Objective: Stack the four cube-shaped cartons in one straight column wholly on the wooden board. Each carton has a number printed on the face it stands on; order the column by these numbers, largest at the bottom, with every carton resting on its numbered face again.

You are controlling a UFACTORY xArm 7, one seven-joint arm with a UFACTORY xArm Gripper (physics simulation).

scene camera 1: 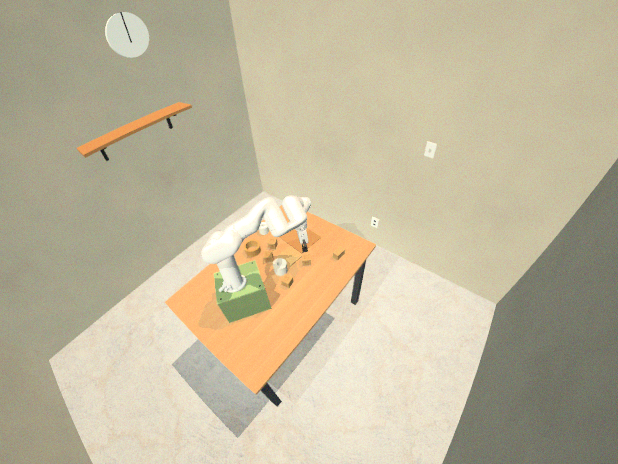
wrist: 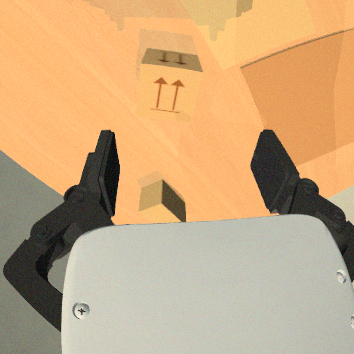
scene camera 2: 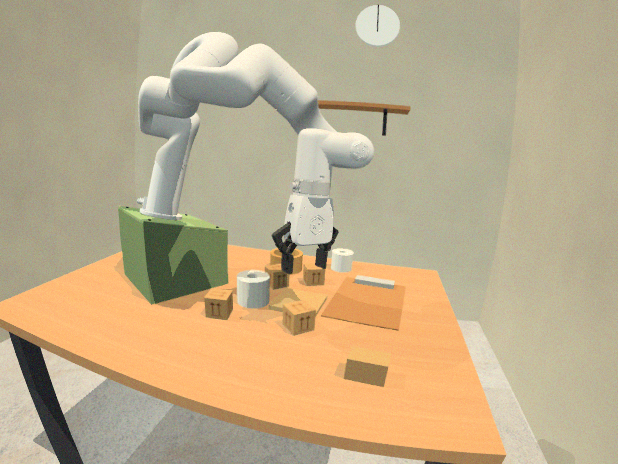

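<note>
Four brown cube cartons with arrows stand apart on the table: a front one near the pale wooden board, a left one, and two behind the board, one left of the other in scene camera 2. No printed numbers show; the faces underneath are hidden. My gripper is open and empty, above the table. In the wrist view the front carton is ahead of the fingertips.
A plain block lies near the table's front right. A grey roll stands beside the left carton. An orange-brown panel lies right of the board. A ring and white roll stand behind.
</note>
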